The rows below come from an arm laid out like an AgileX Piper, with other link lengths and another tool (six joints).
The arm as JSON. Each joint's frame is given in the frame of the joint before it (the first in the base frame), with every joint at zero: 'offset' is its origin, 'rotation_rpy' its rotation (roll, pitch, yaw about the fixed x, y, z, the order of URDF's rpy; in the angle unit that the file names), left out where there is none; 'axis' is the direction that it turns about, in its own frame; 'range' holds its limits. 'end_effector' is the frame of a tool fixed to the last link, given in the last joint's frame.
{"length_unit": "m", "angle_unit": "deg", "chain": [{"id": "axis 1", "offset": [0.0, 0.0, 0.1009], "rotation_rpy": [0.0, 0.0, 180.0], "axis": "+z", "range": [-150.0, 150.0]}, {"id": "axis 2", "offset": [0.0, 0.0, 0.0], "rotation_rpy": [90.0, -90.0, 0.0], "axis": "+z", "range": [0.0, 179.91]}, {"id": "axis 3", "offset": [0.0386, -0.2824, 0.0], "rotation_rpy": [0.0, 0.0, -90.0], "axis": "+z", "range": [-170.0, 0.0]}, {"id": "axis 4", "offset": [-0.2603, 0.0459, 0.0], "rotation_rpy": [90.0, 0.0, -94.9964], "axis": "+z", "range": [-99.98, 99.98]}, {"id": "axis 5", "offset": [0.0, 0.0, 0.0], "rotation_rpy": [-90.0, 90.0, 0.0], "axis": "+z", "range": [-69.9, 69.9]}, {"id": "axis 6", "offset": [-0.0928, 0.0, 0.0], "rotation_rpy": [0.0, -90.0, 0.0], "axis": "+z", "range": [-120.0, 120.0]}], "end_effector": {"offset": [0.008, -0.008, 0.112], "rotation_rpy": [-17.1, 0.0, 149.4]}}
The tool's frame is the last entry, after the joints.
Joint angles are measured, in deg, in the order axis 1, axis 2, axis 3, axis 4, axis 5, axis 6. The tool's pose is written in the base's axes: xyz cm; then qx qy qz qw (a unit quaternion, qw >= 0). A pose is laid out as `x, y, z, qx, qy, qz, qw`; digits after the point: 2 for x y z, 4 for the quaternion.
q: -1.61 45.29 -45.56 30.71 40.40 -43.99
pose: 24.99, 6.54, 26.86, -0.8665, 0.2841, -0.3735, 0.1699
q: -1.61 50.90 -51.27 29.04 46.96 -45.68
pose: 25.77, 6.91, 26.72, -0.8960, 0.2508, -0.3361, 0.1462
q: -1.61 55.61 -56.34 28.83 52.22 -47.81
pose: 26.49, 7.35, 26.92, -0.9159, 0.2198, -0.3075, 0.1349
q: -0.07 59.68 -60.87 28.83 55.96 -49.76
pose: 27.15, 8.37, 27.30, -0.9310, 0.1815, -0.2879, 0.1316
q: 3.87 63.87 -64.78 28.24 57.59 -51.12
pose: 27.95, 10.27, 27.44, -0.9432, 0.1334, -0.2746, 0.1310
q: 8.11 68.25 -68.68 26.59 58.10 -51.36
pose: 29.04, 12.15, 27.41, -0.9513, 0.0927, -0.2661, 0.1253
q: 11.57 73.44 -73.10 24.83 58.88 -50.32
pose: 30.46, 13.90, 27.05, -0.9585, 0.0670, -0.2504, 0.1185
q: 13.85 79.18 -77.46 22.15 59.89 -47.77
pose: 32.24, 15.00, 25.96, -0.9666, 0.0608, -0.2272, 0.1018
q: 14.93 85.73 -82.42 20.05 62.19 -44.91
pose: 34.17, 15.73, 24.37, -0.9757, 0.0649, -0.1919, 0.0835
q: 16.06 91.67 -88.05 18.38 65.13 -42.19
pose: 35.77, 16.61, 23.26, -0.9821, 0.0670, -0.1618, 0.0687
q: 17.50 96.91 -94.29 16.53 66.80 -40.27
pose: 37.65, 17.71, 22.92, -0.9841, 0.0636, -0.1558, 0.0574
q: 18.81 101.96 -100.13 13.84 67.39 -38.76
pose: 39.79, 18.57, 22.33, -0.9842, 0.0604, -0.1612, 0.0406
